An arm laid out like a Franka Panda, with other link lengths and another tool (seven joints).
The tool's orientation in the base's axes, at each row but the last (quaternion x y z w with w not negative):
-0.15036, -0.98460, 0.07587, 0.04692
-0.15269, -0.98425, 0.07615, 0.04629
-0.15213, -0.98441, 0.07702, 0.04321
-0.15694, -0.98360, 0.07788, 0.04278
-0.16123, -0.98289, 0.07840, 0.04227
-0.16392, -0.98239, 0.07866, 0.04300
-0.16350, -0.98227, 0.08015, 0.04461
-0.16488, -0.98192, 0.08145, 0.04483
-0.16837, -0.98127, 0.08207, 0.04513
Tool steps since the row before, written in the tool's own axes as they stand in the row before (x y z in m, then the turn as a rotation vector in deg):
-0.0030, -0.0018, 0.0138, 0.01, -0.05, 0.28
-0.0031, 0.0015, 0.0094, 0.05, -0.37, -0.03
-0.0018, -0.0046, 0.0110, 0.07, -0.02, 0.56
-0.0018, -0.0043, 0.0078, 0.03, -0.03, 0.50
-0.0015, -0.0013, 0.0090, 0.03, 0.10, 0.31
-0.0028, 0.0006, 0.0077, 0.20, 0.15, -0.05
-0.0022, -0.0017, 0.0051, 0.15, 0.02, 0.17
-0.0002, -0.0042, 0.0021, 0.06, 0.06, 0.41
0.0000, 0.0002, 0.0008, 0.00, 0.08, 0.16
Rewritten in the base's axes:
0.0007, -0.0045, -0.0135, -0.06, -0.08, -0.27
0.0023, -0.0008, -0.0097, -0.15, -0.33, 0.09
-0.0008, -0.0064, -0.0102, -0.13, -0.07, -0.54
-0.0004, -0.0057, -0.0071, -0.09, -0.09, -0.49
0.0000, -0.0030, -0.0087, -0.03, 0.06, -0.32
0.0020, -0.0014, -0.0078, -0.14, 0.21, 0.04
0.0010, -0.0030, -0.0049, -0.15, 0.04, -0.16
-0.0014, -0.0043, -0.0013, -0.08, 0.02, -0.41
0.0000, 0.0001, -0.0008, 0.01, 0.05, -0.17

